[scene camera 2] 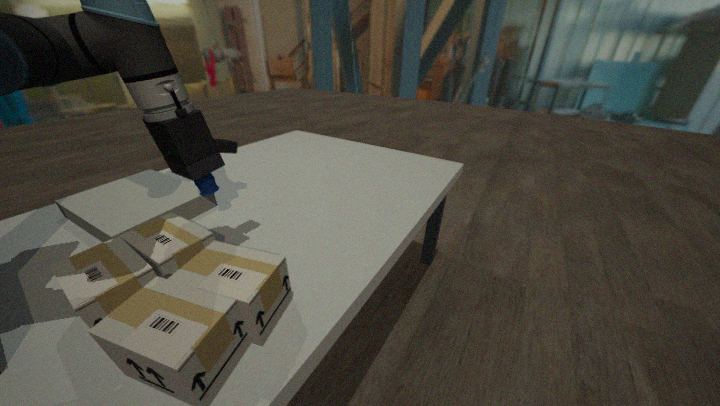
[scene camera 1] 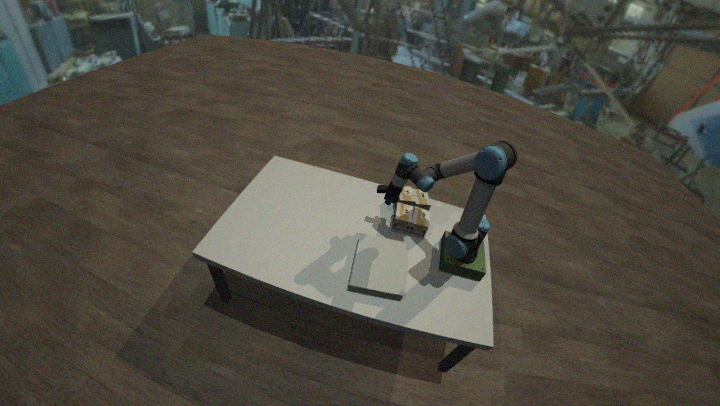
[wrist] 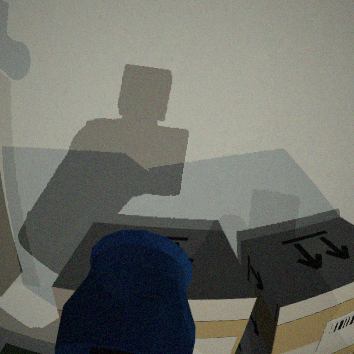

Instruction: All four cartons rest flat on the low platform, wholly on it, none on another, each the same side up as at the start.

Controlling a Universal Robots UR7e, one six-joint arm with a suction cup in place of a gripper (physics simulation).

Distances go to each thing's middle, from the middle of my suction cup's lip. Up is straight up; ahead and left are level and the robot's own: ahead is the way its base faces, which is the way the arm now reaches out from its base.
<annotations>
My suction cup is 33 cm to the right of the low grey platform [scene camera 2: 107, 211], 12 cm above it and 5 cm past it.
</annotations>
